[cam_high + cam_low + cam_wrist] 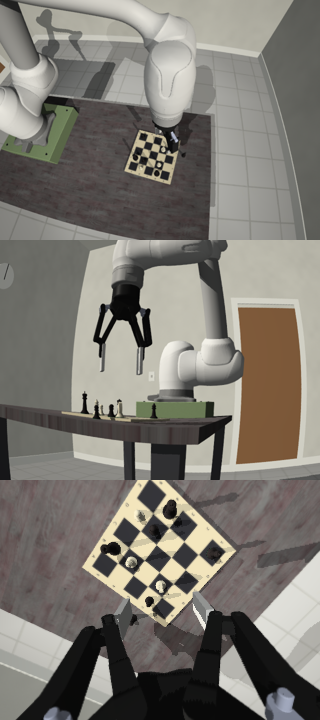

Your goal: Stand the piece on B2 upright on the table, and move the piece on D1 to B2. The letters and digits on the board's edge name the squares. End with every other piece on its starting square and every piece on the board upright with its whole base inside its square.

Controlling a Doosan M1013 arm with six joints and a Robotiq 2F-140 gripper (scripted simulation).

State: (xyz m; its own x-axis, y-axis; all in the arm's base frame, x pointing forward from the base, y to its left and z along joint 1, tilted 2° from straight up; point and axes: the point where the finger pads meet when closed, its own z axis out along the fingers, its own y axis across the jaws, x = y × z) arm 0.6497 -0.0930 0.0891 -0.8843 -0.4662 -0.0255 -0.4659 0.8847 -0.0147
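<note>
The chessboard is 5 cm behind my hand, 3 cm to the right of it and 14 cm below it. From my hand the other things lie so: white pawn 11 cm behind, 9 cm to the right, 12 cm below.
</note>
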